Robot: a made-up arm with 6 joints. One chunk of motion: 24 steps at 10 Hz.
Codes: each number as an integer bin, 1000 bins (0 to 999) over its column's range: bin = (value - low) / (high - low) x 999, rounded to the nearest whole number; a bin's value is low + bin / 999 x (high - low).
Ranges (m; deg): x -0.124..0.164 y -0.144..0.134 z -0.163..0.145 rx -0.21..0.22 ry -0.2..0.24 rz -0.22..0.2
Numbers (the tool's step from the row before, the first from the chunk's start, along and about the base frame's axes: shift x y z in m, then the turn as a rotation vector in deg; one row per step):
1: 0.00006 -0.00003 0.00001 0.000 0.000 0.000
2: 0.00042 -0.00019 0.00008 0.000 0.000 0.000
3: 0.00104 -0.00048 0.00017 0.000 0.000 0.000
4: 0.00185 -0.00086 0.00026 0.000 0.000 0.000
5: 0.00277 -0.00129 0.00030 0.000 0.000 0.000
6: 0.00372 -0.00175 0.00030 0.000 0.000 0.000
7: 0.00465 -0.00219 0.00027 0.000 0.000 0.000
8: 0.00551 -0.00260 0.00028 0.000 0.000 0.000
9: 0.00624 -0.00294 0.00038 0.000 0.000 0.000
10: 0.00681 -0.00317 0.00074 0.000 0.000 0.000
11: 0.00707 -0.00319 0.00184 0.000 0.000 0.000
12: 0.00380 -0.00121 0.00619 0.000 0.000 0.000
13: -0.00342 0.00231 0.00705 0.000 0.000 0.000
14: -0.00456 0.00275 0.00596 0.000 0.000 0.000
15: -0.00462 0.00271 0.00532 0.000 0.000 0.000
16: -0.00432 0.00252 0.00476 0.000 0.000 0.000
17: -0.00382 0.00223 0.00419 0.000 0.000 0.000
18: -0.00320 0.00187 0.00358 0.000 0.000 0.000
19: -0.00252 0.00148 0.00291 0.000 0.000 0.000
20: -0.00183 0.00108 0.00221 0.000 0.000 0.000
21: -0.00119 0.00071 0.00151 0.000 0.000 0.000
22: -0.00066 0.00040 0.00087 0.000 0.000 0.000
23: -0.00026 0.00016 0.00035 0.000 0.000 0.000
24: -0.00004 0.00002 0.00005 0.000 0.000 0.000
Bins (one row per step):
1: 430 517 529 488 454 523
2: 432 517 529 488 454 523
3: 434 516 529 488 454 523
4: 437 514 530 488 454 523
5: 440 513 530 488 454 523
6: 443 511 530 488 454 523
7: 446 510 530 488 454 523
8: 449 508 530 488 454 523
9: 452 507 530 488 454 523
10: 454 506 531 488 454 523
11: 455 506 535 488 454 523
12: 443 513 549 488 454 523
13: 418 526 552 488 454 523
14: 414 527 548 488 454 523
15: 414 527 546 488 454 523
16: 415 527 544 488 454 523
17: 417 525 542 488 454 523
18: 419 524 540 488 454 523
19: 421 523 538 488 454 523
20: 424 521 536 488 454 523
21: 426 520 534 488 454 523
22: 428 519 532 488 454 523
23: 429 518 530 488 454 523
24: 430 518 529 488 454 523

